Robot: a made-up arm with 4 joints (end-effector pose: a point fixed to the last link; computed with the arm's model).
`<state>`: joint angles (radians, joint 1 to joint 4).
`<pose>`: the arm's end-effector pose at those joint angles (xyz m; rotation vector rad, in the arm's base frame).
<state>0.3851 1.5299 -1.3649 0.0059</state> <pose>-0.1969 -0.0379 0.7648 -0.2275 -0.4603 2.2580</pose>
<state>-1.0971 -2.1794 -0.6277 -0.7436</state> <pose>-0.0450 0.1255 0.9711 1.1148 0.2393 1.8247</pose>
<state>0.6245 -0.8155 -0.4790 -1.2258</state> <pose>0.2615 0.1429 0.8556 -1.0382 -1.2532 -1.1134</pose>
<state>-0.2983 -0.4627 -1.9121 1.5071</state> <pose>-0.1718 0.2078 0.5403 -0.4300 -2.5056 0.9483</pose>
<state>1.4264 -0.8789 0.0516 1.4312</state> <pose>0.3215 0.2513 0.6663 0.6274 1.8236 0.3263</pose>
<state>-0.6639 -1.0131 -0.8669 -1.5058</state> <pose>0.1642 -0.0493 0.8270 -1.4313 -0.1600 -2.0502</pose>
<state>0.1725 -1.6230 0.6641 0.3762</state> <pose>0.1055 -0.0853 0.9597 1.6818 0.1328 1.2343</pose>
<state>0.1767 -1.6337 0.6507 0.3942</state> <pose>0.1088 -0.0875 0.9579 1.6958 0.1338 1.2256</pose>
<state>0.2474 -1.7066 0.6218 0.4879</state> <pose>0.1229 -0.1041 0.9499 1.7556 0.1216 1.2210</pose>
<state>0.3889 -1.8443 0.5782 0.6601</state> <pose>0.1532 -0.1325 0.9323 1.8741 0.1090 1.2149</pose>
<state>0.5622 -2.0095 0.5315 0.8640</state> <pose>0.1968 -0.1589 0.9058 2.0316 0.1196 1.1961</pose>
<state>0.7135 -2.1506 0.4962 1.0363</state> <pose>0.2396 -0.1726 0.8783 2.1776 0.1553 1.1651</pose>
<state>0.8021 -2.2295 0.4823 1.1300</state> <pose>0.2651 -0.1764 0.8609 2.2631 0.1853 1.1435</pose>
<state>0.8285 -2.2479 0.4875 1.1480</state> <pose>0.2712 -0.1775 0.8566 2.2848 0.1896 1.1443</pose>
